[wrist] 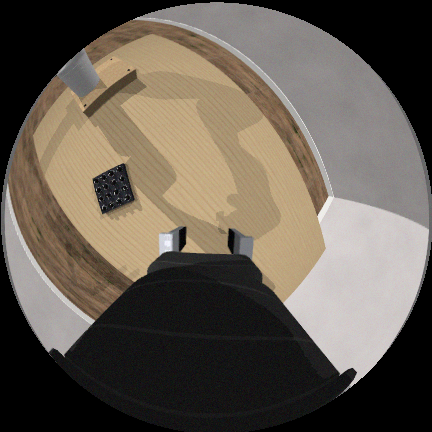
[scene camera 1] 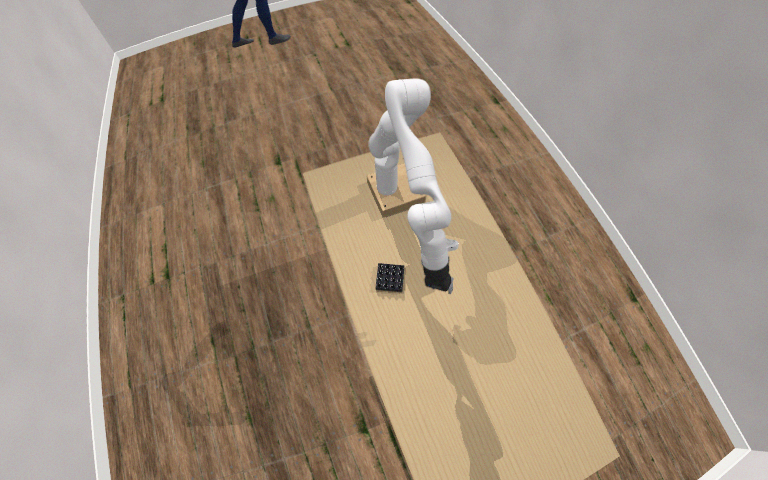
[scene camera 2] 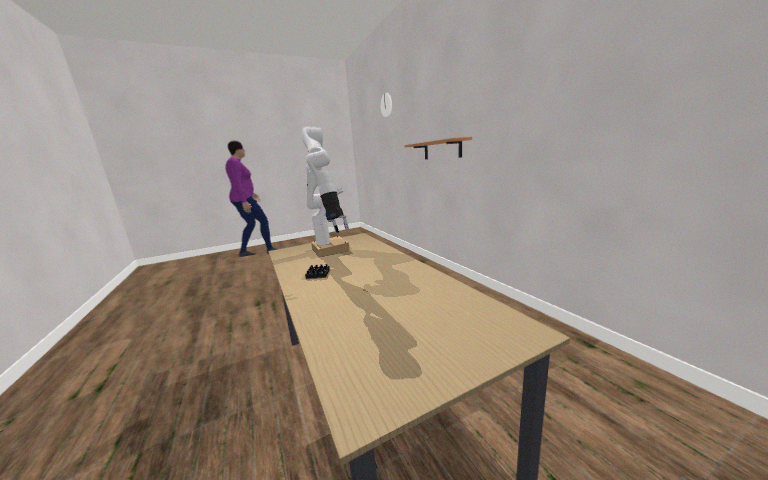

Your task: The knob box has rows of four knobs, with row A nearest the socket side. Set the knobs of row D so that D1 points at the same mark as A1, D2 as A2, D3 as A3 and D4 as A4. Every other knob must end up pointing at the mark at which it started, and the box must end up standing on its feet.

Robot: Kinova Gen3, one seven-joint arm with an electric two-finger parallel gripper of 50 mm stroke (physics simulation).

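Where they show: gripper, fingertip midpoint: (wrist: 206,236) (scene camera 1: 442,289) (scene camera 2: 342,230); arm's base at its link origin: (wrist: 87,86) (scene camera 1: 387,186) (scene camera 2: 323,243).
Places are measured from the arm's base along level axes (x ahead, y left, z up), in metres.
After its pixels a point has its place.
Note:
The black knob box (scene camera 1: 390,277) {x 0.412, y -0.062, z -0.033 m} (scene camera 2: 317,271) {x 0.454, y -0.063, z -0.022 m} (wrist: 114,188) {x 0.415, y -0.052, z -0.033 m} lies on the table with its knobs facing up, so it appears to stand on its feet. Its knobs form a grid of rows. The knobs are too small to read where each points, and I cannot tell which side is the socket side. My gripper (scene camera 2: 341,226) {x 0.565, y 0.078, z 0.203 m} (wrist: 206,236) {x 0.565, y 0.078, z 0.203 m} is open, with nothing between its fingers. It hangs above the table, well clear of the box, and to the right of it in the scene camera 1 view. In the wrist view the box lies to the upper left of the fingers.
The wooden table (scene camera 1: 509,396) {x 0.956, y 0.291, z -0.056 m} (scene camera 2: 453,362) {x 1.263, y 0.278, z -0.055 m} (wrist: 300,250) {x 1.069, y 0.423, z -0.055 m} carries the arm's base board (scene camera 1: 396,206) {x 0.106, y 0.022, z -0.006 m} (scene camera 2: 334,247) {x 0.099, y 0.062, z -0.011 m} (wrist: 111,94) {x 0.100, y 0.061, z -0.049 m} behind the box. A person (scene camera 1: 253,22) (scene camera 2: 242,195) stands beyond the table. A shelf (scene camera 2: 438,142) is on the wall. The box is near one long table edge.

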